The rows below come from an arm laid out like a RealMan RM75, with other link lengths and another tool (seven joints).
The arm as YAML. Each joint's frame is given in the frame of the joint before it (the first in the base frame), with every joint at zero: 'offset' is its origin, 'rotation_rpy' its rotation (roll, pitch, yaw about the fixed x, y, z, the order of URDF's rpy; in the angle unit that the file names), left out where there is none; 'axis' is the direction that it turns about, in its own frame. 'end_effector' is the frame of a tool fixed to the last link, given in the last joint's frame.
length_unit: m
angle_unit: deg
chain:
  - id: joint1
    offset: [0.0, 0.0, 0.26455]
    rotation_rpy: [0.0, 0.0, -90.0]
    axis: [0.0, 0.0, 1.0]
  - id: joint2
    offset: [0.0, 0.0, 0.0]
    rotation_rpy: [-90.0, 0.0, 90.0]
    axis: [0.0, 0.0, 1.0]
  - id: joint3
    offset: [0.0, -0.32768, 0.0]
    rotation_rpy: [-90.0, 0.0, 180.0]
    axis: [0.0, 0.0, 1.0]
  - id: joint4
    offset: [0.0, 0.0, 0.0]
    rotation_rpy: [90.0, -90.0, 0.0]
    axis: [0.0, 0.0, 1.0]
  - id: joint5
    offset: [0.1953, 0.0, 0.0]
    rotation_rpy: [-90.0, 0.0, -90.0]
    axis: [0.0, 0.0, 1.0]
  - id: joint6
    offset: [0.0, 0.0, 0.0]
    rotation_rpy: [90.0, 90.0, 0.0]
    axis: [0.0, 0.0, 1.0]
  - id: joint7
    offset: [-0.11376, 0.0, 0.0]
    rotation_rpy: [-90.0, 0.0, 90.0]
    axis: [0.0, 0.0, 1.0]
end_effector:
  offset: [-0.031, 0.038, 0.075]
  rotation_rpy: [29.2, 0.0, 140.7]
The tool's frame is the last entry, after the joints.
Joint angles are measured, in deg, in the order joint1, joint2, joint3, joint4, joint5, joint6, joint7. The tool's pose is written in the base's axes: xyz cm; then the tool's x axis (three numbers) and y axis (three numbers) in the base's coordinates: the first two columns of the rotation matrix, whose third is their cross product. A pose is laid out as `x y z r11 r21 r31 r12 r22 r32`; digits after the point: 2 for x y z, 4 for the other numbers.
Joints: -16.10 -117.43 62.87 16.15 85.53 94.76 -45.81
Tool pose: -31.53 28.24 -6.03 0.3028 0.7338 0.6081 0.9378 -0.3431 -0.0530
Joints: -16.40 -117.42 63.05 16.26 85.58 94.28 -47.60
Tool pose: -31.59 28.53 -6.20 0.2875 0.7509 0.5945 0.9442 -0.3263 -0.0445
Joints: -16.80 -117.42 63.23 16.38 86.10 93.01 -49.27
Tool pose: -31.82 28.88 -6.56 0.2795 0.7688 0.5752 0.9502 -0.3075 -0.0507
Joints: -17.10 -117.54 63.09 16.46 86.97 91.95 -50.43
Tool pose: -31.99 29.09 -6.96 0.2751 0.7825 0.5586 0.9541 -0.2939 -0.0582
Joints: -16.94 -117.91 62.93 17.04 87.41 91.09 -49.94
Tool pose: -31.99 29.14 -7.23 0.2870 0.7763 0.5612 0.9517 -0.2976 -0.0749
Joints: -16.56 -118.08 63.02 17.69 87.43 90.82 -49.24
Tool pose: -31.98 29.04 -7.23 0.2997 0.7669 0.5675 0.9480 -0.3060 -0.0872
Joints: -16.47 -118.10 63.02 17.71 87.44 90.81 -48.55
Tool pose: -31.97 28.97 -7.22 0.3080 0.7607 0.5714 0.9453 -0.3127 -0.0932
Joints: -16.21 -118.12 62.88 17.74 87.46 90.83 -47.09
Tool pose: -31.99 28.80 -7.14 0.3233 0.7470 0.5809 0.9399 -0.3246 -0.1058
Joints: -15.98 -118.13 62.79 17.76 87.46 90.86 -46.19
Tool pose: -32.03 28.66 -7.08 0.3318 0.7386 0.5869 0.9369 -0.3307 -0.1134
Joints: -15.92 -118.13 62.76 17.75 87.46 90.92 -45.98
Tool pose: -32.04 28.62 -7.06 0.3334 0.7367 0.5883 0.9362 -0.3323 -0.1144
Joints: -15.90 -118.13 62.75 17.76 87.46 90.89 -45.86
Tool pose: -32.04 28.61 -7.05 0.3348 0.7355 0.5891 0.9358 -0.3331 -0.1160
